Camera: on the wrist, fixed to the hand. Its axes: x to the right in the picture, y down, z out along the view.
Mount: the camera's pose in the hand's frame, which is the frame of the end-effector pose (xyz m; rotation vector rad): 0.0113 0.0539 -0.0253 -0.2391 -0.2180 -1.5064
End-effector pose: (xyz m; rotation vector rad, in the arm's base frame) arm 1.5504 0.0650 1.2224 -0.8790 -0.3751 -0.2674
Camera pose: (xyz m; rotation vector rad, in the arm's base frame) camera 1.5862 0.0772 1.1750 -0.7020 -1.1929 -1.6312
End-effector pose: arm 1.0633 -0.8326 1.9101 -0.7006 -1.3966 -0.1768
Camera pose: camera 1.1142 -0.8007 1.9018 0.3033 -1.8764 -1.4846
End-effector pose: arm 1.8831 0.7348 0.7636 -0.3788 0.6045 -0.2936
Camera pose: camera 1.8852 0.7721 0.7158 -1.0476 0.0233 -1.6001
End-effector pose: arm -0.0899 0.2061 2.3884 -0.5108 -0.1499 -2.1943
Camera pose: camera -0.0621 0.1570 2.3663 0.6275 0.3405 2.3871
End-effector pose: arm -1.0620 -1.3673 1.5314 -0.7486 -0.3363 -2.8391
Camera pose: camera -1.0707 -1.4269 1.5248 0.4780 0.3648 1.6930
